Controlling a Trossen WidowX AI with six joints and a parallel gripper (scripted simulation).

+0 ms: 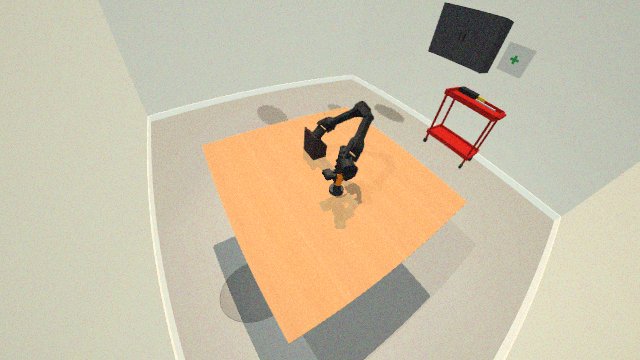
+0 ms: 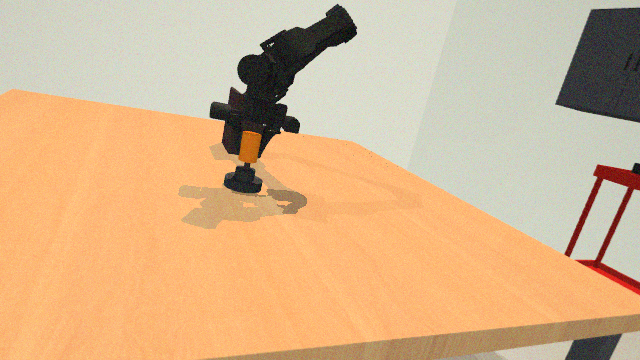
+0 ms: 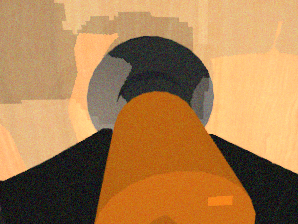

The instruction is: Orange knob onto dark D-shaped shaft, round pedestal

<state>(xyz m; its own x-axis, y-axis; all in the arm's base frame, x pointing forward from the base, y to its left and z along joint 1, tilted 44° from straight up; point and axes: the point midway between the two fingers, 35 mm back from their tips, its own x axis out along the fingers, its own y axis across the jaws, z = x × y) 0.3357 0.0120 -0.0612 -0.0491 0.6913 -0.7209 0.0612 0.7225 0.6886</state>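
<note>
My gripper tip is 2 cm below the orange knob. Also, from my gripper tip: round dark pedestal 4 cm below.
</note>
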